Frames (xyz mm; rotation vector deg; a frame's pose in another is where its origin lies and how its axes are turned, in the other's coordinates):
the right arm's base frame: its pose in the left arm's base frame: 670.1 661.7 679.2 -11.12 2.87 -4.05
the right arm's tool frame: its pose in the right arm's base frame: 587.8 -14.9 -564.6 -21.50 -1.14 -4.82
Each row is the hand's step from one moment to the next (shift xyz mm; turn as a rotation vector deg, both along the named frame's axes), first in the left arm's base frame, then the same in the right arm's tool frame.
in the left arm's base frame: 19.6 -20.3 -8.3 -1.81 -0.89 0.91
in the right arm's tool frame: 22.3 -9.9 -16.4 -1.66 -1.46 0.16
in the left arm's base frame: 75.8 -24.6 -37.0 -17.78 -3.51 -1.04
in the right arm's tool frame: 78.3 9.1 -38.8 -17.09 -4.58 -4.05
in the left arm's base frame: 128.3 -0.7 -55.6 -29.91 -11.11 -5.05
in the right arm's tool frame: 126.7 45.6 -37.8 -28.02 -10.25 -12.39
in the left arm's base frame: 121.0 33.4 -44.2 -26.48 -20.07 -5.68
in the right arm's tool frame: 114.6 66.9 -10.4 -23.33 -16.92 -17.48
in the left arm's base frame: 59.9 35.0 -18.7 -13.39 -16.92 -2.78
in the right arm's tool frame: 54.1 46.7 7.4 -10.82 -14.23 -12.40
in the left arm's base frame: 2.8 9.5 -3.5 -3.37 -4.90 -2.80
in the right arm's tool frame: 1.4 10.1 2.4 -2.64 -2.98 -5.23
